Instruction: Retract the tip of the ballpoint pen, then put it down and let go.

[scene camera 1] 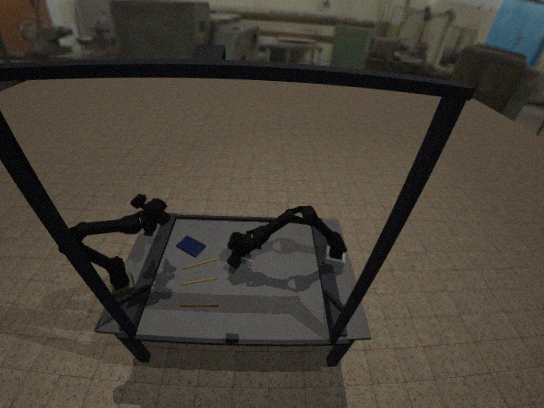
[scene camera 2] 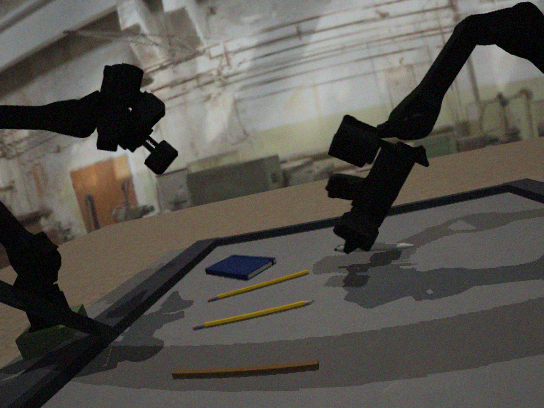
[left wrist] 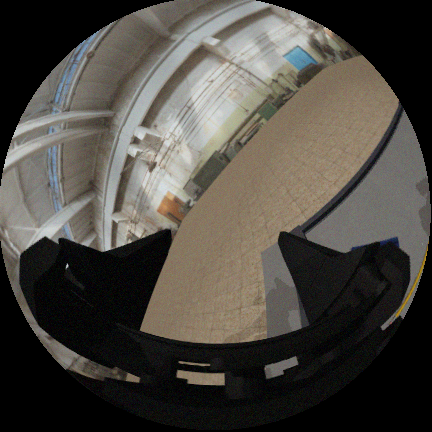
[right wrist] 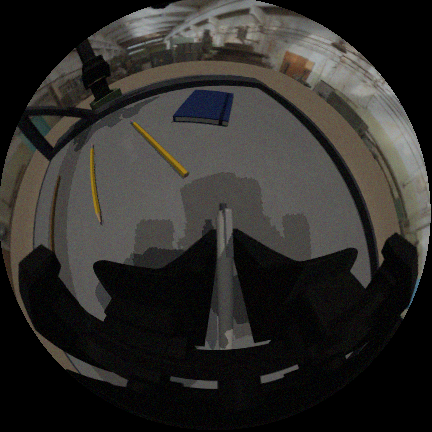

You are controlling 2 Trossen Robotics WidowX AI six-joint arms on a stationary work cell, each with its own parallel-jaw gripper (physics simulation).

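Frame: origin at the left arm's base, x ahead, y left, z up, level; metres.
Seen in the pictures: left gripper, between the fingertips: [scene camera 2: 148,141] [left wrist: 226,236]; right gripper, between the fingertips: [scene camera 1: 231,255] [scene camera 2: 346,250] [right wrist: 223,234]; left arm's base, origin of its link: [scene camera 1: 121,282] [right wrist: 102,95]; right arm's base, origin of its link: [scene camera 1: 335,254].
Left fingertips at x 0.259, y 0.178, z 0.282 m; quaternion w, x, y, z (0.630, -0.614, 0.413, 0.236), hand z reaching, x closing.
Offsets run from my left fingertips to a thing's top centre. Level surfaces: height alone.
The white ballpoint pen @(dz -0.282, dx +0.322, dy -0.300 m) [scene camera 1: 248,260] [scene camera 2: 395,246] [right wrist: 225,270] lies roughly level, low over the table. My right gripper [scene camera 2: 357,246] [right wrist: 223,234] is shut on the pen around its middle. In the right wrist view, the pen's clip and dark grey button end point away from the camera. In scene camera 2, a tapered pale end sticks out to the right of the fingers. Whether the writing tip is out is too small to tell. My left gripper [scene camera 2: 160,157] [left wrist: 226,236] is open and empty, raised beyond the left side of the table.
A blue notebook @(dz -0.310, dx +0.121, dy -0.081 m) [scene camera 1: 190,246] [scene camera 2: 241,266] [right wrist: 205,107] lies left of the pen. Two yellow pencils @(dz -0.315, dx +0.125, dy -0.218 m) [scene camera 2: 259,285] @(dz -0.314, dx +0.087, dy -0.318 m) [scene camera 2: 255,315] and a brown stick @(dz -0.315, dx +0.036, dy -0.440 m) [scene camera 1: 199,305] [scene camera 2: 245,369] lie nearer the front. Dark posts [scene camera 1: 407,200] and rails frame the grey table @(dz -0.322 m) [scene camera 1: 260,325].
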